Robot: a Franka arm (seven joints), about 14 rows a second.
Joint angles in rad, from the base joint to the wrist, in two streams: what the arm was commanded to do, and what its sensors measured. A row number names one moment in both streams.
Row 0, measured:
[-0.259, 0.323, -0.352, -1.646, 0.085, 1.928, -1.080]
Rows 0 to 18, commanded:
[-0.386, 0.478, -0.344, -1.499, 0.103, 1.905, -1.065]
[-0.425, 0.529, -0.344, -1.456, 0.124, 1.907, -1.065]
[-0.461, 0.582, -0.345, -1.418, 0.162, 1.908, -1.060]
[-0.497, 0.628, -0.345, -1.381, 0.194, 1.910, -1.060]
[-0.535, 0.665, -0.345, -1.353, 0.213, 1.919, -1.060]
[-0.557, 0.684, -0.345, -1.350, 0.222, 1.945, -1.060]
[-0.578, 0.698, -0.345, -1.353, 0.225, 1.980, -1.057]
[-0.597, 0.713, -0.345, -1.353, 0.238, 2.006, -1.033]
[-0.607, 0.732, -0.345, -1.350, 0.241, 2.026, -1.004]
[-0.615, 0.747, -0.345, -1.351, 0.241, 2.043, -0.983]
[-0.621, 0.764, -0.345, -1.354, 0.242, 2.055, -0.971]
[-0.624, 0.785, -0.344, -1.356, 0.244, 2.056, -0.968]
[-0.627, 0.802, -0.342, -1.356, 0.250, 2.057, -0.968]
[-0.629, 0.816, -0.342, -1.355, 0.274, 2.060, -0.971]
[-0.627, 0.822, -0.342, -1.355, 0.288, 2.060, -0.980]
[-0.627, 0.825, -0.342, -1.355, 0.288, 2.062, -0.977]
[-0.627, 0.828, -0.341, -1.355, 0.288, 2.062, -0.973]
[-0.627, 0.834, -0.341, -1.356, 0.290, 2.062, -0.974]
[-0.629, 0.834, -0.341, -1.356, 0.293, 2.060, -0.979]
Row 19, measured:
[-0.614, 0.812, -0.351, -1.381, 0.268, 2.066, -0.981]
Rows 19 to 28, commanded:
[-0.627, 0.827, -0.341, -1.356, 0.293, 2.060, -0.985]
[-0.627, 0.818, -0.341, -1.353, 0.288, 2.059, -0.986]
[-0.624, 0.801, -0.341, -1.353, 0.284, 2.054, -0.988]
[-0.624, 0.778, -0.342, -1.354, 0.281, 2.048, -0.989]
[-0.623, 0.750, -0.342, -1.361, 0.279, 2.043, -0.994]
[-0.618, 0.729, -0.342, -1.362, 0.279, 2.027, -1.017]
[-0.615, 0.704, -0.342, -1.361, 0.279, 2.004, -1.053]
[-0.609, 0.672, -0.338, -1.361, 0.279, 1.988, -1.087]
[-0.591, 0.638, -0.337, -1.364, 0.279, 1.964, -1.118]
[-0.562, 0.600, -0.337, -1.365, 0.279, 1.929, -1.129]
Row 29, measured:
[-0.601, 0.685, -0.341, -1.342, 0.271, 1.986, -1.083]
